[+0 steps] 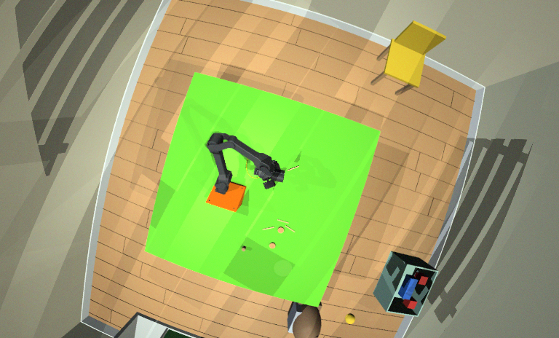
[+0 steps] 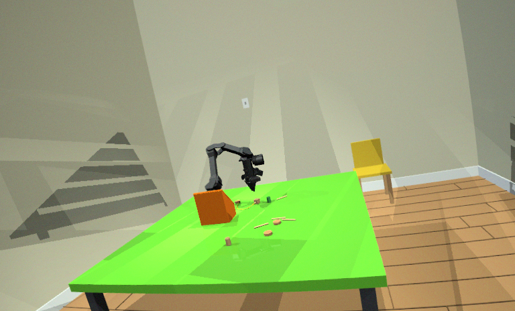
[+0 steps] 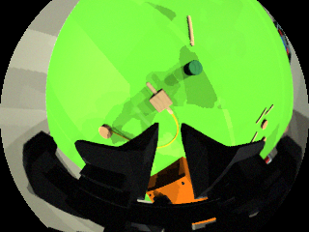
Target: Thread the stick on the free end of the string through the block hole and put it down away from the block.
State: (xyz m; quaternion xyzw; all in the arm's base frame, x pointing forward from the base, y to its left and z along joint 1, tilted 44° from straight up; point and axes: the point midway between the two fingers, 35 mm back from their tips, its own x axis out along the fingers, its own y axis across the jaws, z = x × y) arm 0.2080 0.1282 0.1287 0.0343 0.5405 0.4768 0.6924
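Right now my gripper tip is 70 mm above the wooden block and 20 mm to the right of it. The rest, counted from my gripper tip: round button (160 mm behind, 80 mm to the left, 80 mm below); green cylinder (80 mm ahead, 70 mm below, 10 mm to the left).
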